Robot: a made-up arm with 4 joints.
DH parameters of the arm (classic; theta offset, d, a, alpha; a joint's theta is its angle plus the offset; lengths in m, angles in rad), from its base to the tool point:
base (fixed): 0 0.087 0 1.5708
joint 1: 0 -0.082 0.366 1.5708
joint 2: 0 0.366 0.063 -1.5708
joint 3: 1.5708 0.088 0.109 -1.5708
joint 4: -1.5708 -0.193 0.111 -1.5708
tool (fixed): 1.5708 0.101 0 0
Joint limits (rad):
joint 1: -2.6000..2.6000
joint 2: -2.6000..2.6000
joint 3: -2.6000..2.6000
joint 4: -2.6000..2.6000
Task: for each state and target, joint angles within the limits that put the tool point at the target. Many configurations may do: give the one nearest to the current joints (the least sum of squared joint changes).
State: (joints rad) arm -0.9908 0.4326 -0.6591 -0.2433
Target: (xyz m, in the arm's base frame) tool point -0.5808 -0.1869 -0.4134
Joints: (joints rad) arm -1.8581 0.1453 -0.9110 -0.3302
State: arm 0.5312 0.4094 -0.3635 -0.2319
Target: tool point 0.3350 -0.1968 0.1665
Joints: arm 0.5869 0.8996 0.2863 -0.0841
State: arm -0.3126 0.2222 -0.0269 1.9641
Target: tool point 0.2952 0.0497 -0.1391
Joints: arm -0.5015 0.3609 0.8233 1.2317
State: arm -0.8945 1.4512 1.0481 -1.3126
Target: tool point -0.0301 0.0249 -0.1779
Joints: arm -0.9844 1.6063 1.6890 -1.8095
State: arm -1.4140 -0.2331 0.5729 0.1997
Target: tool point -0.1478 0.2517 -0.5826
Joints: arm -1.5341 -1.0124 -0.2102 0.3125
